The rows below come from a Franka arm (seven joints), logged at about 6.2 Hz.
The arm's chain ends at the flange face. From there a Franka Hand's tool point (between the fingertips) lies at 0.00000 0.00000 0.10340 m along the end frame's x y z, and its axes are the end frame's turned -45 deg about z.
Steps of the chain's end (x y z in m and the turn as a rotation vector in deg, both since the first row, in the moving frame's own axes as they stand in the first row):
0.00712 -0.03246 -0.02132 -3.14 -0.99 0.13
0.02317 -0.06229 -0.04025 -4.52 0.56 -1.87
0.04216 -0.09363 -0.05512 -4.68 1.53 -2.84
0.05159 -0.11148 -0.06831 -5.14 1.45 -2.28
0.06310 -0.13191 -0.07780 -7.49 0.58 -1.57
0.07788 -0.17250 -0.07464 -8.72 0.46 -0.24
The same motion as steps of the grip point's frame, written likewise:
0.02272 -0.01518 -0.02149 -1.52 -2.92 0.13
0.05549 -0.02111 -0.04058 -3.59 -2.80 -1.87
0.09220 -0.02838 -0.05550 -4.39 -2.23 -2.84
0.11077 -0.03386 -0.06876 -4.66 -2.61 -2.28
0.12924 -0.03827 -0.07869 -5.71 -4.89 -1.57
0.16657 -0.05522 -0.07584 -6.49 -5.84 -0.24

